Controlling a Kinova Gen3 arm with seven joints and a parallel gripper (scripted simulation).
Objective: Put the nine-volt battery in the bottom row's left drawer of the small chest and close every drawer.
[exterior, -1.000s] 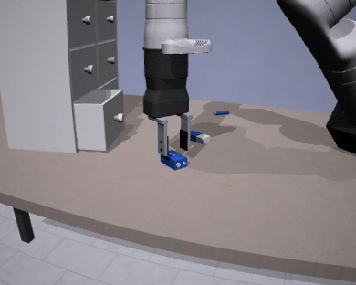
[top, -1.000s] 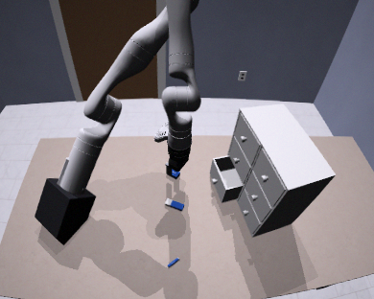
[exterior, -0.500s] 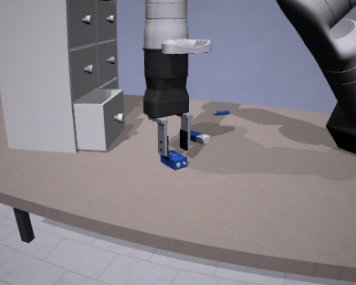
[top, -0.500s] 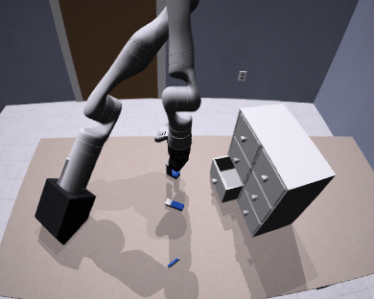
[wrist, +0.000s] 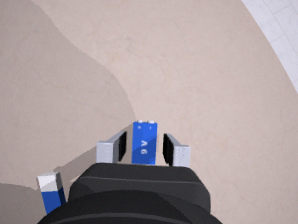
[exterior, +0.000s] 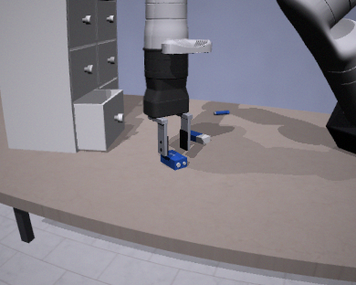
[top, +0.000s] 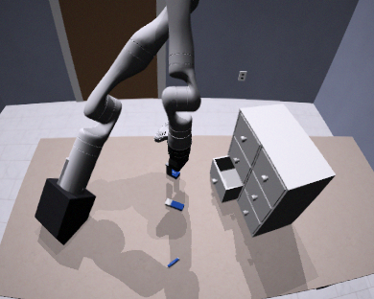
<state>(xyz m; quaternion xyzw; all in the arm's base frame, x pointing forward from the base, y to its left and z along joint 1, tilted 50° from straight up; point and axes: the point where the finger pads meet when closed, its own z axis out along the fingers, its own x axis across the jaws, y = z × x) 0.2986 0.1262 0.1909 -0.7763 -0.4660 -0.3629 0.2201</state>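
My gripper is now 30 mm above the nine-volt battery and 10 mm past it. Round my hand: blue stick: 340 mm to the right, 90 mm ahead, 40 mm below; then blue-and-white block: 130 mm to the right, 40 mm below, 40 mm ahead.
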